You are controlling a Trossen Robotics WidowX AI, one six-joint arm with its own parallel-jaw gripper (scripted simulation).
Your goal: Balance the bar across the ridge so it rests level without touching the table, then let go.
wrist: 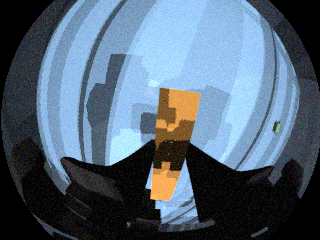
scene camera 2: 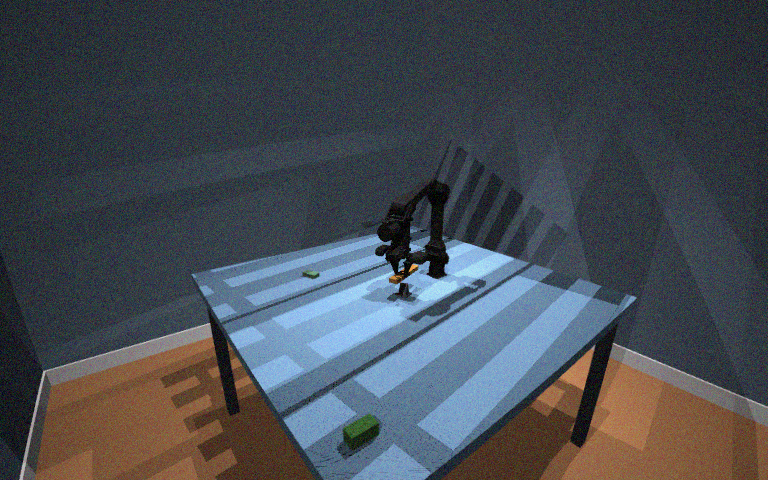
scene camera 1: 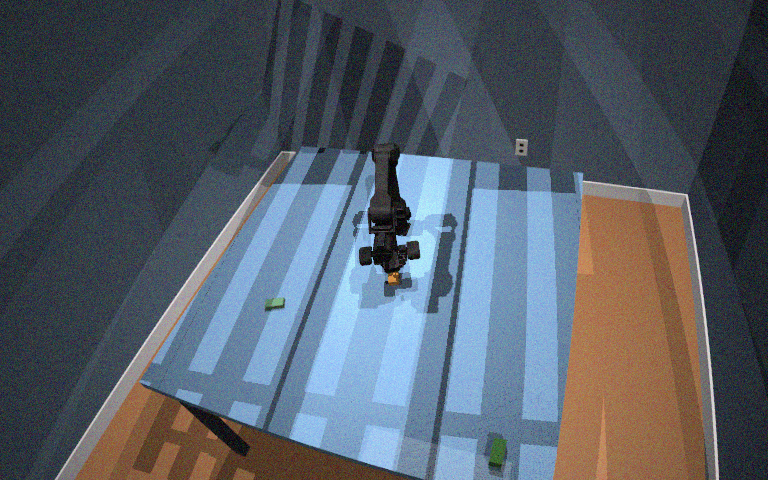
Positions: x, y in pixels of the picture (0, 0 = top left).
Labels:
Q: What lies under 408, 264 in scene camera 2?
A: My gripper.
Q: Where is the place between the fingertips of my gripper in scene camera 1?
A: At 393, 270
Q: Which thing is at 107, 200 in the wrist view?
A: My gripper.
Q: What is my gripper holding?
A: An orange bar.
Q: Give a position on an orange bar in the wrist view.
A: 176, 112

